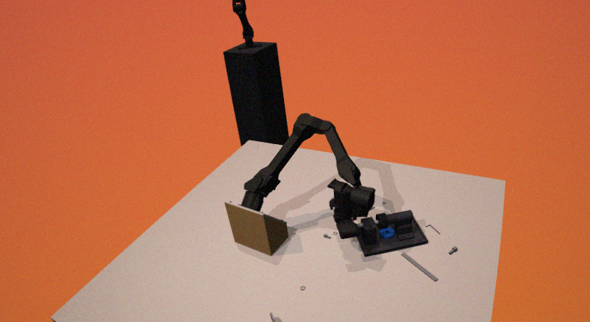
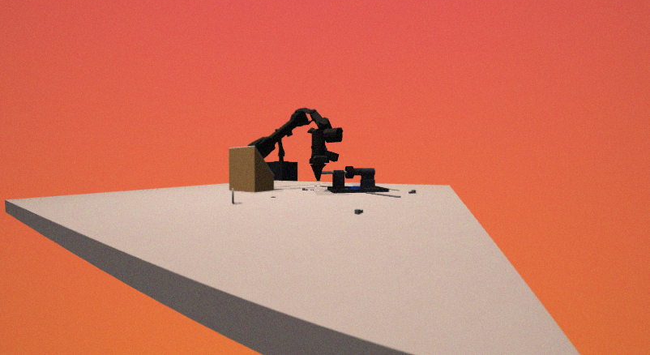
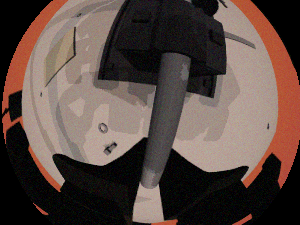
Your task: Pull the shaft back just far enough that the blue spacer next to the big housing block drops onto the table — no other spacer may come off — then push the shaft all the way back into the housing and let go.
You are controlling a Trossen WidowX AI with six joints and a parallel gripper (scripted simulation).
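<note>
My gripper tip is now 50 mm short of the grey shaft, 40 mm to the right of it and 30 mm below it. The rest, counted from my gripper tip: grey bar (270 mm ahead, 40 mm below, 10 mm to the left); then hex key (250 mm ahead, 210 mm to the left, 40 mm below); then blue spacer (120 mm ahead, 110 mm to the left, 30 mm below).
</note>
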